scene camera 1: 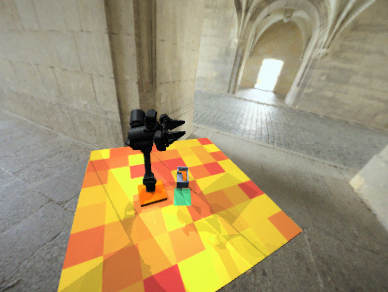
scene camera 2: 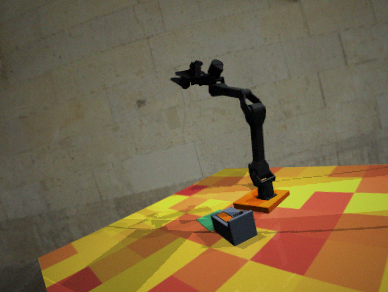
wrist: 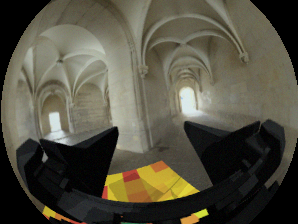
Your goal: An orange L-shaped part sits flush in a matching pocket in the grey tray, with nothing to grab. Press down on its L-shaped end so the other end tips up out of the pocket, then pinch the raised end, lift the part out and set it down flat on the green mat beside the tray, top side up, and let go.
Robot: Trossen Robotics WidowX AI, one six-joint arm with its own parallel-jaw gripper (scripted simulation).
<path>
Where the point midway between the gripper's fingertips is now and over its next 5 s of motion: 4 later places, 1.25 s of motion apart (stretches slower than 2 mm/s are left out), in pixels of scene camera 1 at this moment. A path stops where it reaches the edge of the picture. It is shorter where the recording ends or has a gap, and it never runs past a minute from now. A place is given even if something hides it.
The gripper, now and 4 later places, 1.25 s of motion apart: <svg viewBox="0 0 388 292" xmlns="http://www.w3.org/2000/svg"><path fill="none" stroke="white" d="M185 126L212 157L183 168L183 170L185 163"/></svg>
</path>
